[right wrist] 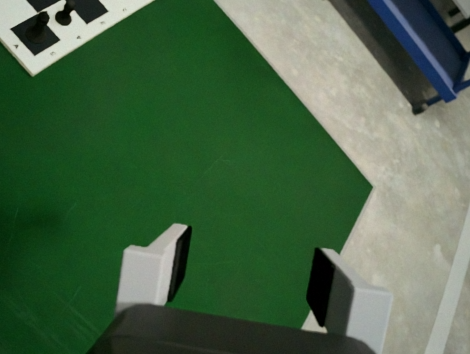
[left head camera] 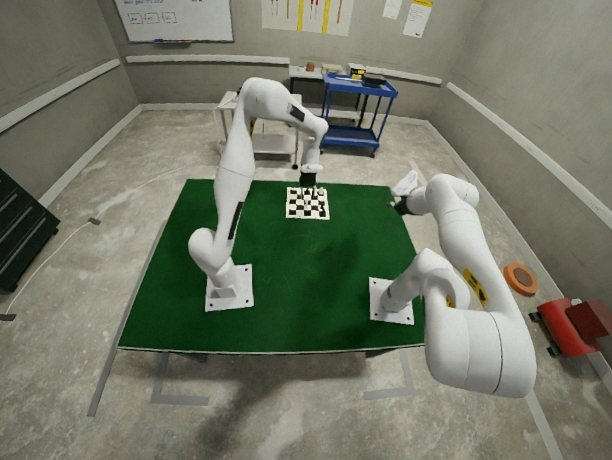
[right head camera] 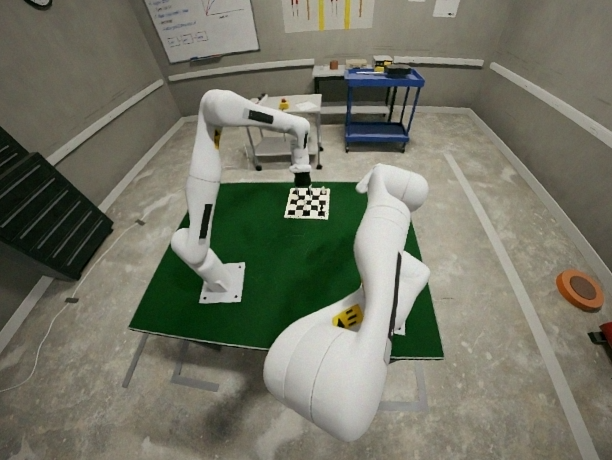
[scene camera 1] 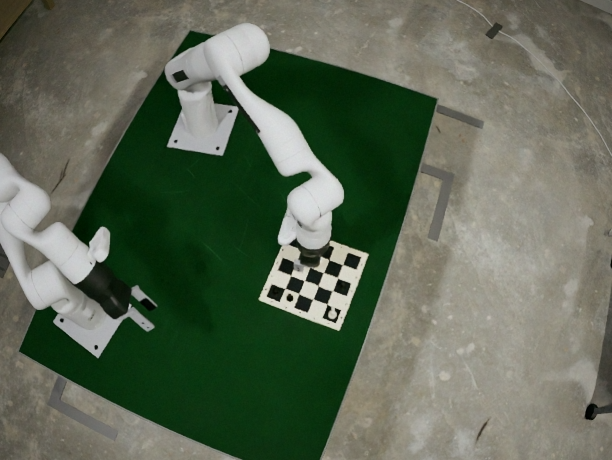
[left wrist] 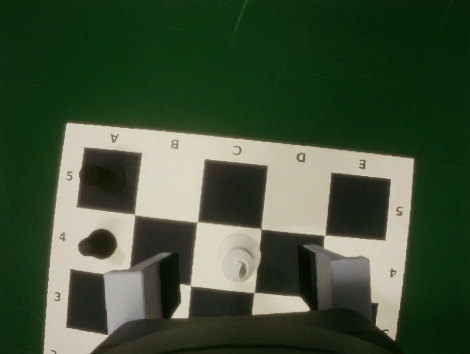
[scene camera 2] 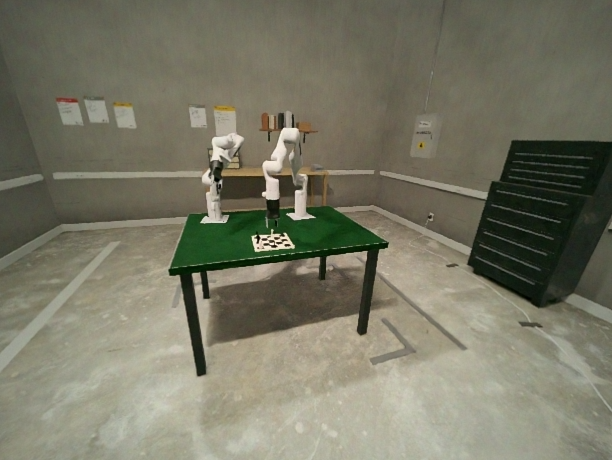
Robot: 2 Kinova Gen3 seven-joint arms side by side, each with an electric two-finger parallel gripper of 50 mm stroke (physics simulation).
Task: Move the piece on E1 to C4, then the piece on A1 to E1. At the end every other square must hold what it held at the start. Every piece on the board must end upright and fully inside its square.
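Frame: origin at the left arm's base, x ahead, y left, z up, level; centimetres.
Where they show: left gripper, between the fingertips: (left head camera: 307, 197) (right head camera: 304, 197) (scene camera 1: 301, 259) (left wrist: 239, 275) (scene camera 2: 271, 226); right gripper, between the fingertips: (right wrist: 249, 263) (left head camera: 394, 201) (scene camera 1: 152, 318) (scene camera 2: 215, 187); left arm's base, origin of its link: (left head camera: 229, 286) (right head camera: 222, 282) (scene camera 1: 203, 126) (scene camera 2: 300, 215); right arm's base, origin of its link: (left head camera: 391, 300) (scene camera 1: 91, 314) (scene camera 2: 215, 219).
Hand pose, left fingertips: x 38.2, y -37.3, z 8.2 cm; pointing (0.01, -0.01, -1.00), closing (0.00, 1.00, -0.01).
Note:
Each offset is from my left fingertips to the top centre of the thing. Level surfaces: height alone.
The chessboard {dx +3.8, dy -1.5, dz -7.6 cm} (left head camera: 307, 218) (scene camera 1: 363, 256) (left wrist: 270, 145) lies on the table. A white piece {dx -0.1, dy -0.1, dz -1.3 cm} (left wrist: 237, 262) (scene camera 1: 298, 267) stands upright on C4, inside its square. Another white piece {dx +10.2, dy -10.2, dz -3.6 cm} (scene camera 1: 332, 313) (left head camera: 321, 191) stands on A1. E1 shows bare in scene camera 1. Dark pieces stand on A5 {dx -5.1, dy -7.8, dz -3.2 cm} (left wrist: 102, 176), A4 {dx -1.1, dy -8.4, dz -4.5 cm} (left wrist: 98, 244) and C1 {dx +11.2, dy -2.6, dz -4.5 cm} (scene camera 1: 342, 286). My left gripper (left wrist: 239, 275) (scene camera 2: 271, 224) is open and empty, above the C4 piece and clear of it. My right gripper (right wrist: 249, 263) (scene camera 1: 150, 317) is open and empty, off to the board's side. Row 1 is outside the left wrist view.
The green table {dz -8.2 cm} (scene camera 1: 210, 370) carries both arm bases. In scene camera 1 my right gripper hangs far left of the board. The blue cart (left head camera: 350, 137) and a white cart (right head camera: 280, 147) stand on the floor behind the table.

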